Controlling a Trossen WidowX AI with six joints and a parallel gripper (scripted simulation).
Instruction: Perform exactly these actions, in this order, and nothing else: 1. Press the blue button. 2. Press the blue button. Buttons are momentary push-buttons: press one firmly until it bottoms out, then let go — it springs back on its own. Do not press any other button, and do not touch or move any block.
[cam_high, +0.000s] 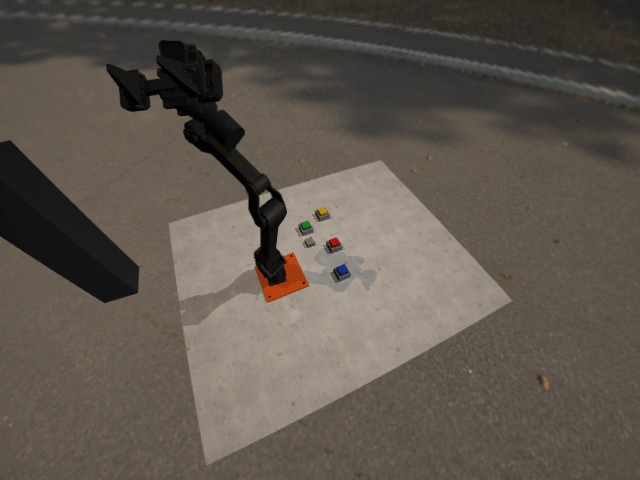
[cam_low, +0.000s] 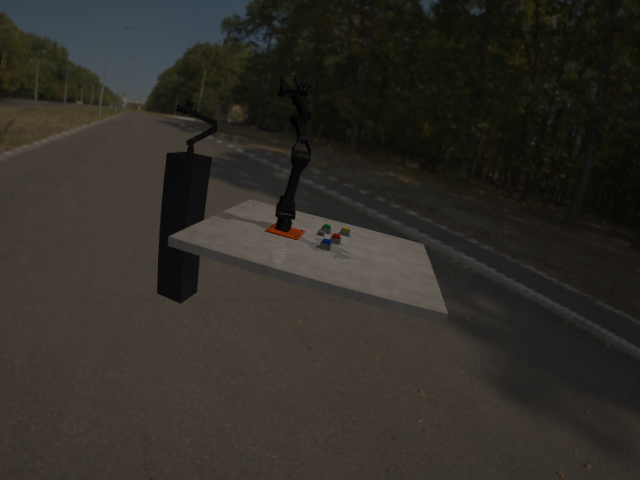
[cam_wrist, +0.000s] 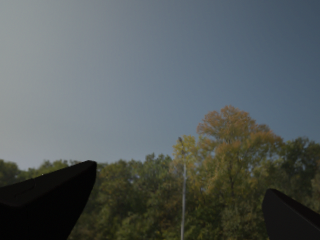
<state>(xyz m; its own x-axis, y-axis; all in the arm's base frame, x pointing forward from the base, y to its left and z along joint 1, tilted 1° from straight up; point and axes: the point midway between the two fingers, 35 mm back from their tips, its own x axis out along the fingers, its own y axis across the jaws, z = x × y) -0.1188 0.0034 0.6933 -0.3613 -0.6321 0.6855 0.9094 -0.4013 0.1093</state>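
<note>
My gripper tip is now 36 cm short of the blue button, 7 cm to the left of it and 69 cm above it. The rest, counted from my gripper tip: green button 30 cm ahead, 18 cm to the left, 69 cm below; red button 38 cm ahead, 5 cm to the left, 69 cm below; small grey block 29 cm ahead, 10 cm to the left, 72 cm below.
</note>
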